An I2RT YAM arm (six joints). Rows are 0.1 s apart.
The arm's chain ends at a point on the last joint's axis. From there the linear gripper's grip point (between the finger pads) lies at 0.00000 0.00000 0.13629 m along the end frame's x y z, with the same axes.
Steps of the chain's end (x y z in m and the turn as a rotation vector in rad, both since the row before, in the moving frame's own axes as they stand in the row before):
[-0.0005, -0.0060, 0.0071, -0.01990, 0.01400, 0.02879]
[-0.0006, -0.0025, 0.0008, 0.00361, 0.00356, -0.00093]
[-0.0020, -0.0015, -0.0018, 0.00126, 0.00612, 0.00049]
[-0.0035, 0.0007, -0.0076, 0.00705, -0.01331, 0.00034]
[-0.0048, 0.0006, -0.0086, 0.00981, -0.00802, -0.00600]
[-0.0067, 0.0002, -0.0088, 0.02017, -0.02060, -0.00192]
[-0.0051, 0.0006, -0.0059, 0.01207, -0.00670, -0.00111]
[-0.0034, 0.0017, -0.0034, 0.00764, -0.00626, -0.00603]
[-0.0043, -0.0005, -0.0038, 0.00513, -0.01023, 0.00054]
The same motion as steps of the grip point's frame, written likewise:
[0.0014, -0.0033, 0.0071, -0.01990, 0.01400, 0.02879]
[-0.0001, -0.0030, 0.0008, 0.00361, 0.00356, -0.00093]
[-0.0012, -0.0017, -0.0018, 0.00126, 0.00612, 0.00049]
[-0.0053, -0.0003, -0.0076, 0.00705, -0.01331, 0.00034]
[-0.0059, -0.0007, -0.0086, 0.00981, -0.00802, -0.00600]
[-0.0095, -0.0025, -0.0089, 0.02017, -0.02060, -0.00192]
[-0.0060, -0.0010, -0.0059, 0.01207, -0.00670, -0.00111]
[-0.0043, 0.0007, -0.0034, 0.00764, -0.00626, -0.00603]
[-0.0057, -0.0012, -0.0038, 0.00513, -0.01023, 0.00054]

